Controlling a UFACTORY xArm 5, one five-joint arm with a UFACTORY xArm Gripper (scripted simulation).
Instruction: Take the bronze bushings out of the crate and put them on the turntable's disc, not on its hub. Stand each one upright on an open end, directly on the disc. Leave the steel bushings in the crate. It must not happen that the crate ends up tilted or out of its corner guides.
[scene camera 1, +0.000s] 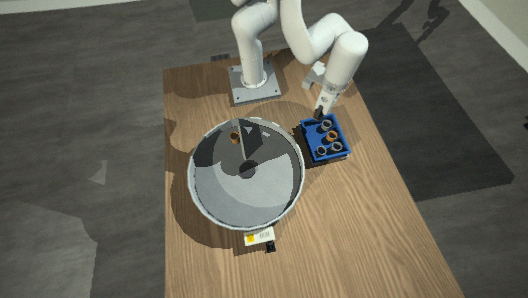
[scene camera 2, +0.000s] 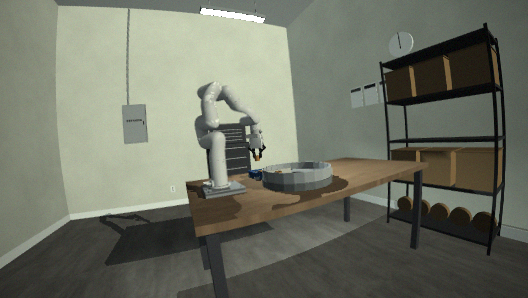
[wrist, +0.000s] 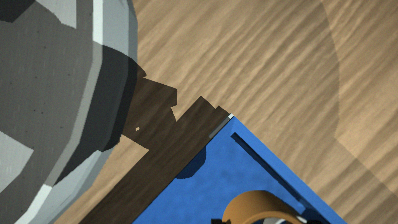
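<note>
Blue crate in the pictures, turntable disc too.
</note>
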